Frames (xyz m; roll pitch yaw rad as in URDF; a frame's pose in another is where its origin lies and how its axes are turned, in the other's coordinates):
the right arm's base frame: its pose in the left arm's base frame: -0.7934 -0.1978 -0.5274 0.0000 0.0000 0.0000
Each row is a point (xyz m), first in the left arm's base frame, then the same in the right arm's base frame.
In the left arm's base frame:
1: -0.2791 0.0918 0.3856
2: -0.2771 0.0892 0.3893
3: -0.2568 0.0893 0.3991
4: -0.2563 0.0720 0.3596
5: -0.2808 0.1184 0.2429
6: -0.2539 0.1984 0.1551
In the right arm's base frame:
1: 0.5143 0.2896 0.9130
2: 0.5163 0.2870 0.9167
3: 0.5366 0.2871 0.9265
4: 0.5371 0.2698 0.8870
5: 0.5126 0.3162 0.7703
6: 0.5395 0.3962 0.6825

